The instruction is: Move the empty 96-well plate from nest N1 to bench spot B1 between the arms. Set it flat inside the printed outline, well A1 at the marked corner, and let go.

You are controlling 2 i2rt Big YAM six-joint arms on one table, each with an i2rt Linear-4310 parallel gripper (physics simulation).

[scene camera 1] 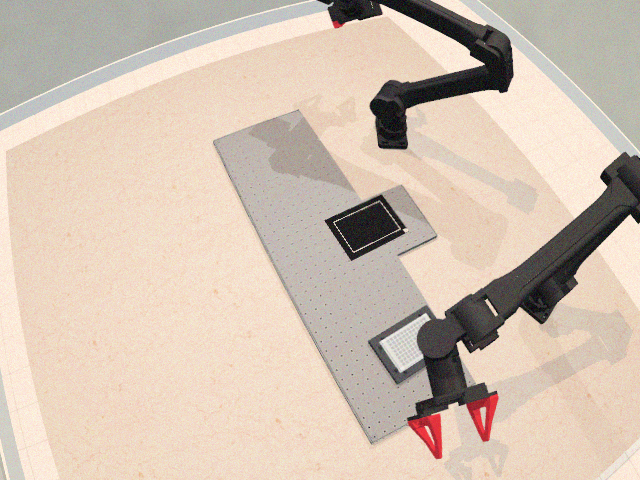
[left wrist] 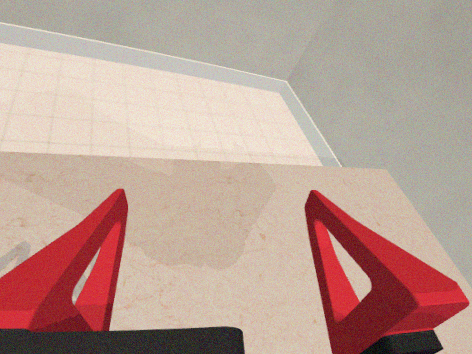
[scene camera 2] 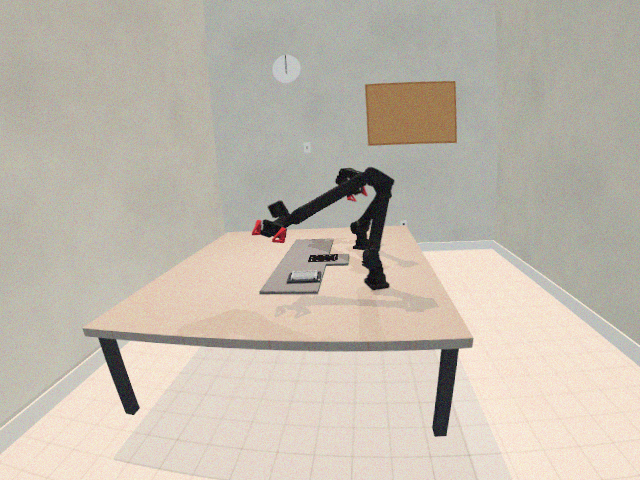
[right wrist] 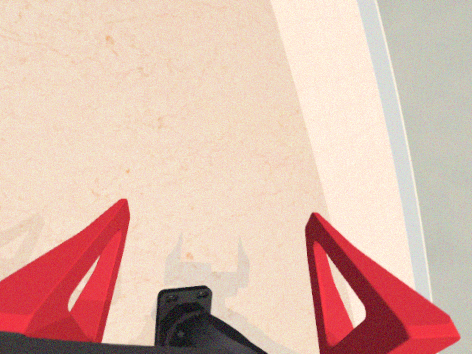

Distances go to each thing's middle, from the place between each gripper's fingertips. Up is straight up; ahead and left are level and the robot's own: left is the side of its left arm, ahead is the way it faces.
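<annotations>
My left gripper: 260 mm above the white well plate [scene camera 1: 401, 347], 140 mm past it, 240 mm to the left of it. Black rectangle with white outline [scene camera 1: 371, 224], from my left hand: far below, far to the right, some way behind.
My right hand: far above the black rectangle with white outline, far to the right of it, far short of it. White well plate, from my right hand: 260 mm below, 770 mm to the left, 380 mm ahead.
</annotations>
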